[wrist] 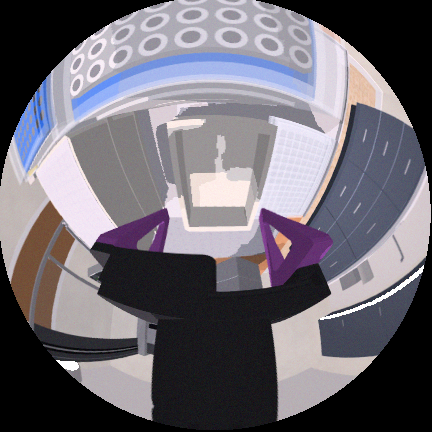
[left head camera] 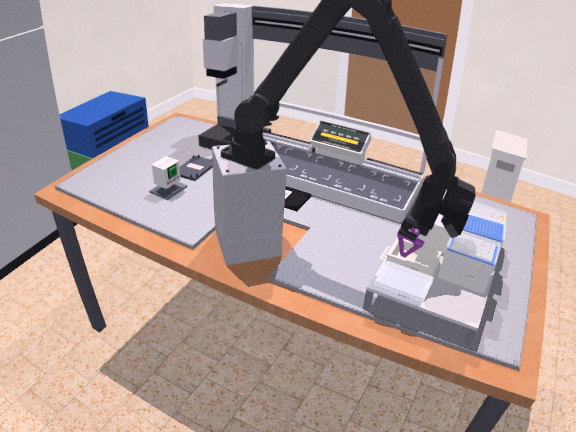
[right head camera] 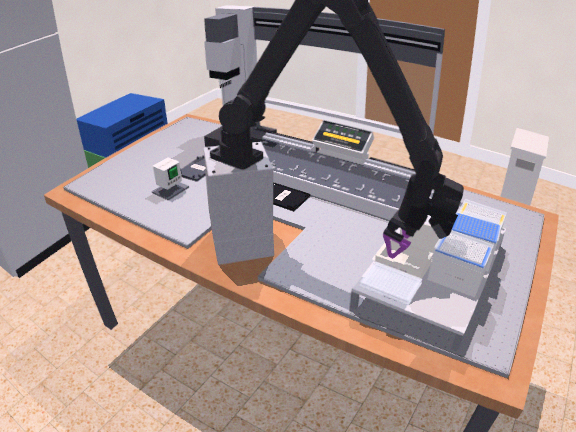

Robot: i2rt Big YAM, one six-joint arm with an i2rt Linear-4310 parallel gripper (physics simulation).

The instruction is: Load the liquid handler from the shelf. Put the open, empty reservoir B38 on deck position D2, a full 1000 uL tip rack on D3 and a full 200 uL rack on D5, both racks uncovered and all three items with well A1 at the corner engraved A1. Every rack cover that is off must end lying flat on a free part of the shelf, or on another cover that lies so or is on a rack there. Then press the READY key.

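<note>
My gripper point(left head camera: 410, 246) point(right head camera: 395, 248) point(wrist: 213, 212) is open, with purple fingers and nothing between them. It hangs over the near side of the shelf point(left head camera: 457, 306) point(right head camera: 445, 311), above an open, cream reservoir point(left head camera: 421, 267) point(right head camera: 414, 262) point(wrist: 217, 216). Its hollow inside shows in the wrist view; its label is not legible. A blue-edged tip rack point(left head camera: 472, 248) point(right head camera: 462, 250) point(wrist: 192, 37) stands on a grey box beside it, with clear walls around it. A blue rack point(left head camera: 483, 228) point(right head camera: 477, 228) point(wrist: 27, 130) stands behind. The deck point(left head camera: 350, 190) point(right head camera: 340, 184) shows bare corner brackets; its engravings are too small to read.
A white gridded plate point(left head camera: 404, 282) point(right head camera: 390, 283) point(wrist: 300, 167) lies close beside the reservoir. A yellow-cornered rack point(left head camera: 491, 213) point(right head camera: 484, 212) stands at the shelf's back. A key panel point(left head camera: 341, 137) point(right head camera: 343, 136) rises behind the deck. The grey arm pedestal point(left head camera: 248, 215) point(right head camera: 240, 215) stands mid-table.
</note>
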